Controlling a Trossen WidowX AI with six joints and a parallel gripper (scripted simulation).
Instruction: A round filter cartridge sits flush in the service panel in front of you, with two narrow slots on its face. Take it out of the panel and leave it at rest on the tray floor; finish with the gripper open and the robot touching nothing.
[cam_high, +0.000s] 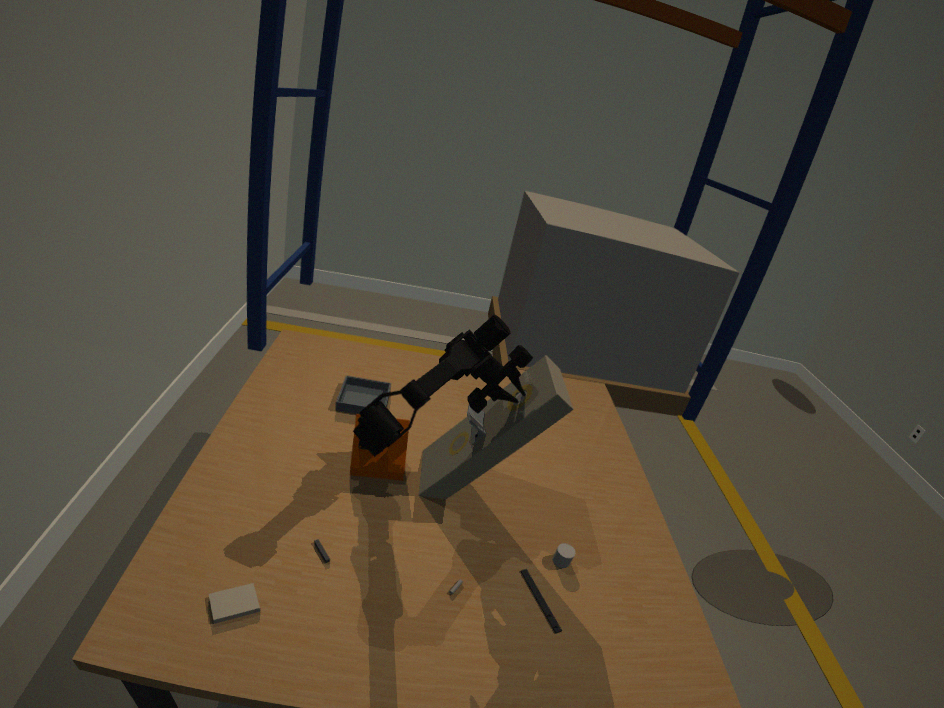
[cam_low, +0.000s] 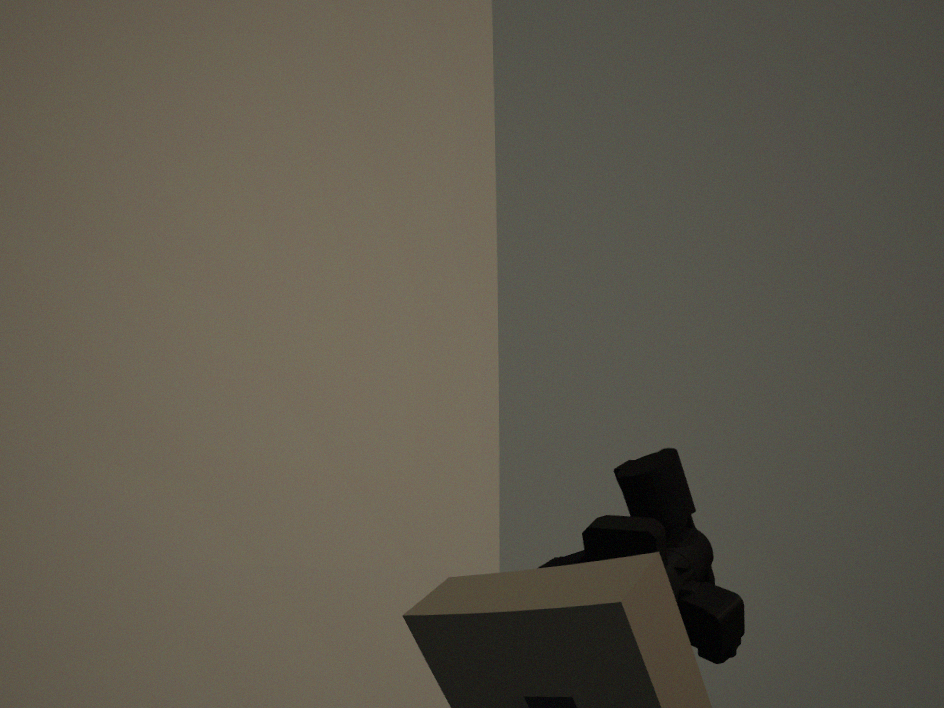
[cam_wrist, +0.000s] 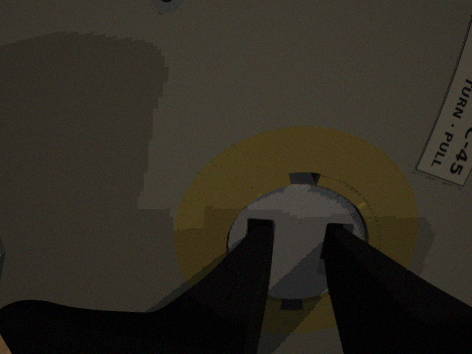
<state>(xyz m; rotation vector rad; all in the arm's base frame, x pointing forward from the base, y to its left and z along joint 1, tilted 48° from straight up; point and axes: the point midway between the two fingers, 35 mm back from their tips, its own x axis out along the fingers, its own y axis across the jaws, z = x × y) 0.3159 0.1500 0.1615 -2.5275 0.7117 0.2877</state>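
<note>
The grey filter cartridge lies 1 cm below my gripper tip and 1 cm ahead of it. Round my gripper tip: short dark bar: 43 cm behind, 29 cm to the right, 28 cm below; tiny light piece: 35 cm to the right, 28 cm below, 13 cm behind; grey tray: 40 cm behind, 31 cm to the left, 27 cm below.
</note>
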